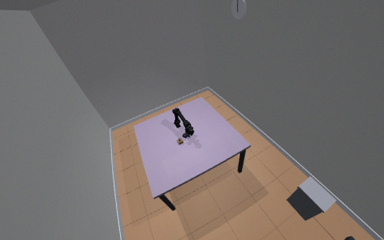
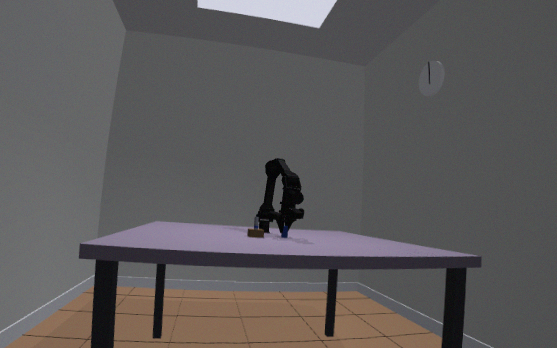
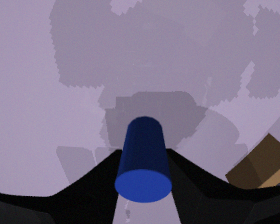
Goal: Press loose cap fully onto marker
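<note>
The brown holder block lies 140 mm to the right of my gripper tip, 30 mm ahead of it and 10 mm below it. Round my gripper tip: blue cap 10 mm ahead, 10 mm above.
</note>
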